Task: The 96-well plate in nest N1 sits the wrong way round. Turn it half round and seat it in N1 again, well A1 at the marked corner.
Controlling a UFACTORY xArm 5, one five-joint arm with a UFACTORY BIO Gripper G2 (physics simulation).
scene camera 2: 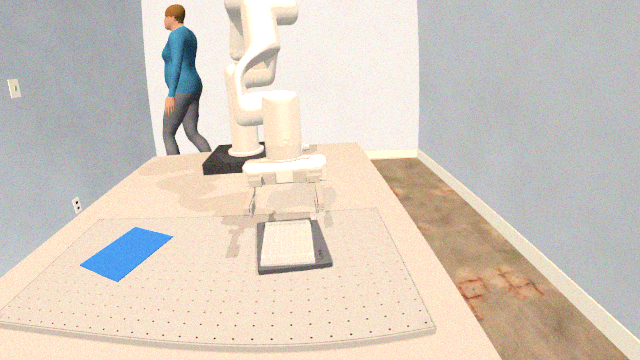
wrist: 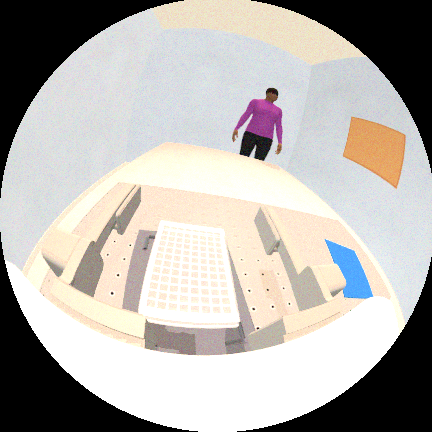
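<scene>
The white 96-well plate (scene camera 2: 288, 243) (wrist: 190, 270) lies flat on the dark grey nest N1 (scene camera 2: 323, 249) (wrist: 134, 275). A strip of the nest shows along its sides. Small dark marks show on the nest beside the plate. Well A1 and the plate's lettering are too small to tell, and whether the plate is fully down in the nest cannot be told. My gripper (scene camera 2: 285, 207) (wrist: 197, 220) is open and empty. It hangs above the plate, toward the robot's side in the scene view, with its fingers wider apart than the plate and clear of it.
The nest stands on a perforated board (scene camera 2: 210, 305) on the table. A flat blue rectangle (scene camera 2: 127, 254) (wrist: 351, 272) lies on the board, left in the scene view. The arm's black base (scene camera 2: 217, 163) is at the back. One person (scene camera 2: 182, 60) stands behind the table; another (wrist: 262, 120) shows in the wrist view.
</scene>
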